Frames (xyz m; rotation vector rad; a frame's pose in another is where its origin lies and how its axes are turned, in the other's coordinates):
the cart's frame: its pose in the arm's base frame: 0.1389 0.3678 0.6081 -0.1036 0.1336 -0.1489
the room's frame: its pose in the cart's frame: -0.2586 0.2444 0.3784 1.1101 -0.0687 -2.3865
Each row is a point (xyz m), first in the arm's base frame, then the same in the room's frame.
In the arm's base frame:
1: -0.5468 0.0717 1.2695
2: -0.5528 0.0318 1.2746
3: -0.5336 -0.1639 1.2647
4: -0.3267 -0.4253 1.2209
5: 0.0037 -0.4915 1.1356
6: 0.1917 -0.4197 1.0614
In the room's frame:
1: 0.4643 0.4643 0.5417
2: 0.4829 0.4997 0.5488
3: 0.5607 0.6791 0.5257
4: 0.5564 0.9687 0.3549
5: 0.4052 1.1106 0.0760
6: 0.2861 1.0854 -0.1007

